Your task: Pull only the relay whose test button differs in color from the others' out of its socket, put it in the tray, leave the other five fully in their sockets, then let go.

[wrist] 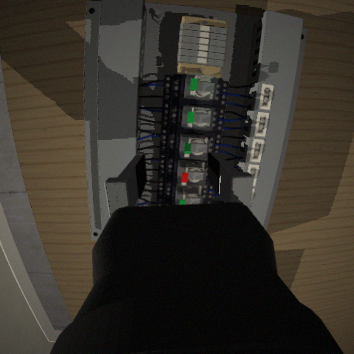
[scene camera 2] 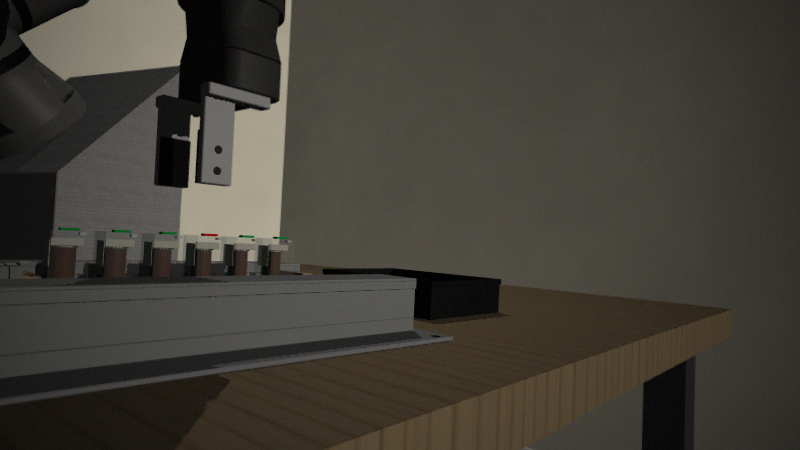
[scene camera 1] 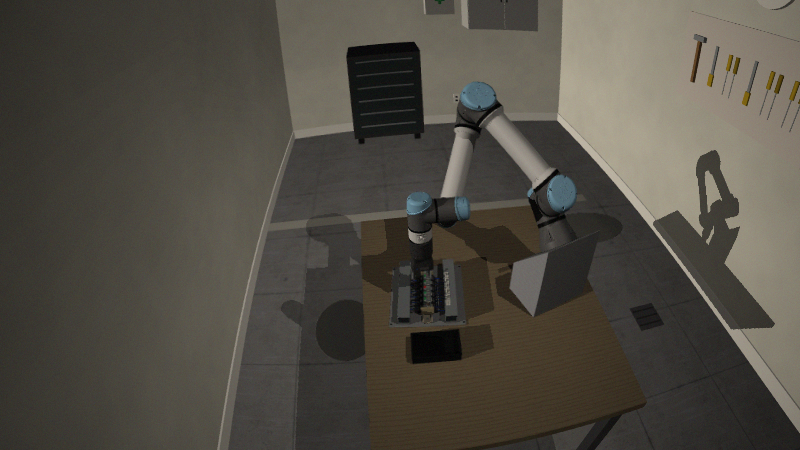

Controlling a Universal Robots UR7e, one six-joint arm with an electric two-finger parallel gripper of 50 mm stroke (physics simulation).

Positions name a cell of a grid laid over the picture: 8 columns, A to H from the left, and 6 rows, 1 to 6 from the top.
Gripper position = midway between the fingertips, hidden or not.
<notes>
In view: the gripper (scene camera 2: B3), a green-button relay (wrist: E3), a green-button relay (scene camera 2: C4), a green-button relay (wrist: E2) and a green-button relay (wrist: E2).
The gripper is seen too in the wrist view (wrist: D3).
</notes>
